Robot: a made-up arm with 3 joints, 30 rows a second.
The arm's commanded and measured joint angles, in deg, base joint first. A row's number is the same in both.
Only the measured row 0 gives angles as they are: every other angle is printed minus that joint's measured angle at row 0.
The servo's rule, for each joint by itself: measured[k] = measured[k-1] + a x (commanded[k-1-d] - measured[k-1]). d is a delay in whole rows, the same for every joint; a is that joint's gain. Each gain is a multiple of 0.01, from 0.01 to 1. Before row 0 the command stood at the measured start. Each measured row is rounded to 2 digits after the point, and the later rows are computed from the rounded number. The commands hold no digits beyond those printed.
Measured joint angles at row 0: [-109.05, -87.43, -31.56]
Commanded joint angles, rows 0 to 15: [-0.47, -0.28, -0.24]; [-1.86, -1.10, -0.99]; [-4.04, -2.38, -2.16]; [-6.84, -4.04, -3.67]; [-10.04, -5.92, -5.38]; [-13.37, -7.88, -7.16]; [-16.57, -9.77, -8.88]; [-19.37, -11.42, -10.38]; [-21.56, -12.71, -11.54]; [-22.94, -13.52, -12.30]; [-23.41, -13.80, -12.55]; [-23.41, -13.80, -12.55]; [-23.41, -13.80, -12.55]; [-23.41, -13.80, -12.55]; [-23.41, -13.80, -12.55]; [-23.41, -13.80, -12.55]
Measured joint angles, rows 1 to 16: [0.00, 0.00, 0.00]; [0.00, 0.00, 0.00]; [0.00, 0.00, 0.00]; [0.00, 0.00, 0.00]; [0.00, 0.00, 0.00]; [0.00, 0.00, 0.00]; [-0.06, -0.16, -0.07]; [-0.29, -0.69, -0.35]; [-0.78, -1.64, -0.89]; [-1.57, -2.98, -1.72]; [-2.67, -4.63, -2.82]; [-4.06, -6.45, -4.12]; [-5.69, -8.31, -5.55]; [-7.47, -10.05, -7.00]; [-9.30, -11.54, -8.36]; [-11.07, -12.65, -9.54]
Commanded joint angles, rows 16 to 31: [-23.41, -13.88, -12.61]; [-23.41, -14.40, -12.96]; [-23.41, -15.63, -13.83]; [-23.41, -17.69, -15.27]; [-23.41, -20.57, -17.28]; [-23.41, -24.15, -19.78]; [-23.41, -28.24, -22.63]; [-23.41, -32.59, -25.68]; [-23.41, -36.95, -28.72]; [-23.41, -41.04, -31.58]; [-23.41, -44.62, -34.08]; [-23.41, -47.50, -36.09]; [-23.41, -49.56, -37.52]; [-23.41, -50.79, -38.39]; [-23.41, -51.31, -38.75]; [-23.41, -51.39, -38.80]
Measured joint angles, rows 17 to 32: [-12.67, -13.29, -10.44]; [-14.07, -13.58, -11.07]; [-15.28, -13.70, -11.51]; [-16.34, -13.76, -11.82]; [-17.26, -13.78, -12.04]; [-18.06, -13.79, -12.19]; [-18.76, -13.84, -12.32]; [-19.36, -14.15, -12.51]; [-19.89, -14.98, -12.91]; [-20.35, -16.50, -13.62]; [-20.75, -18.78, -14.72]; [-21.10, -21.79, -16.24]; [-21.40, -25.40, -18.16]; [-21.66, -29.43, -20.42]; [-21.89, -33.64, -22.91]; [-22.09, -37.78, -25.51]
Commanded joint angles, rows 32 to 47: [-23.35, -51.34, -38.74]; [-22.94, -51.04, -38.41]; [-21.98, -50.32, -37.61]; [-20.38, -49.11, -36.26]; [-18.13, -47.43, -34.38]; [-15.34, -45.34, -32.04]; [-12.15, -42.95, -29.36]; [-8.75, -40.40, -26.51]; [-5.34, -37.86, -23.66]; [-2.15, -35.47, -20.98]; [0.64, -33.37, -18.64]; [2.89, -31.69, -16.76]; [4.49, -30.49, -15.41]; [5.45, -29.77, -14.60]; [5.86, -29.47, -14.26]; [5.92, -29.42, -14.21]
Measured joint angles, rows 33 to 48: [-22.26, -41.61, -28.08]; [-22.41, -44.91, -30.48]; [-22.54, -47.51, -32.59]; [-22.65, -49.35, -34.33]; [-22.75, -50.45, -35.66]; [-22.84, -50.98, -36.60]; [-22.91, -51.18, -37.24]; [-22.91, -51.10, -37.59]; [-22.79, -50.66, -37.60]; [-22.48, -49.79, -37.20]; [-21.91, -48.47, -36.35]; [-21.06, -46.72, -35.06]; [-19.90, -44.61, -33.35]; [-18.45, -42.25, -31.30]; [-16.75, -39.79, -29.01]; [-14.85, -37.37, -26.60]
